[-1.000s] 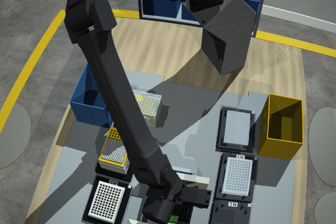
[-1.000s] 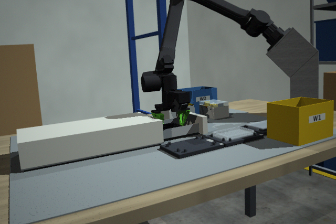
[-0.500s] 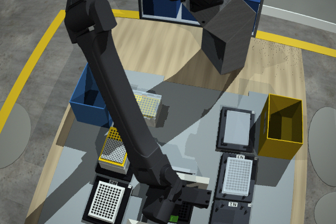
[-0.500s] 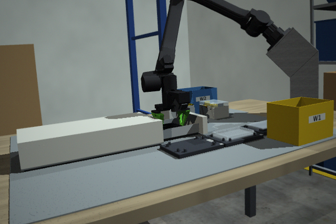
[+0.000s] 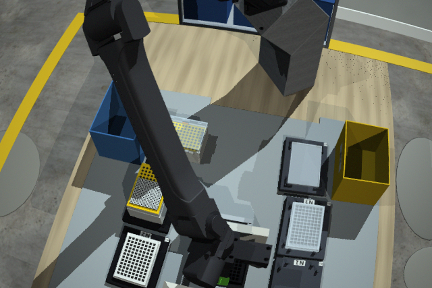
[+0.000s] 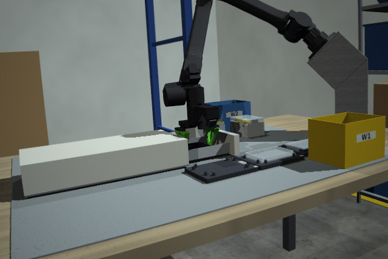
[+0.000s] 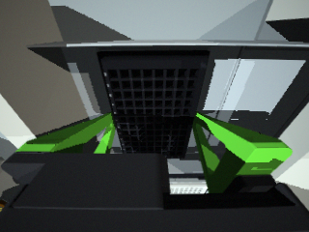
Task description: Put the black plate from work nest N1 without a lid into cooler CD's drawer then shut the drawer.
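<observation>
The black plate lies right at my hand. From my hand the other things lie so: white grid plate 190 mm to the right, 10 mm below; then cooler CD 160 mm ahead, 30 mm to the right, 10 mm above; then drawer 40 mm ahead, 10 mm to the right.
</observation>
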